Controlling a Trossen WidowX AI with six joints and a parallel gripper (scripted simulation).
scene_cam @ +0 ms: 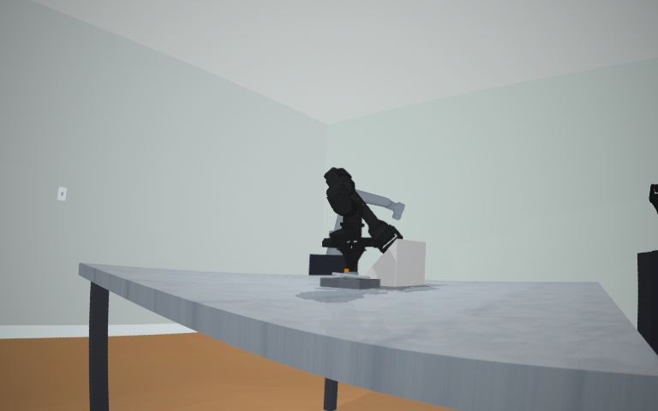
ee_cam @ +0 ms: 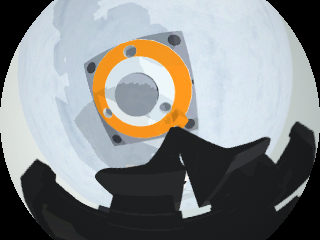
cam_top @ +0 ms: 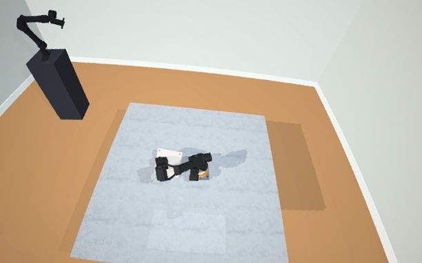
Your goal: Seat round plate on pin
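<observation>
The grey square base is 4 cm ahead of my gripper tip, 3 cm to the left of it and 2 cm below it.
</observation>
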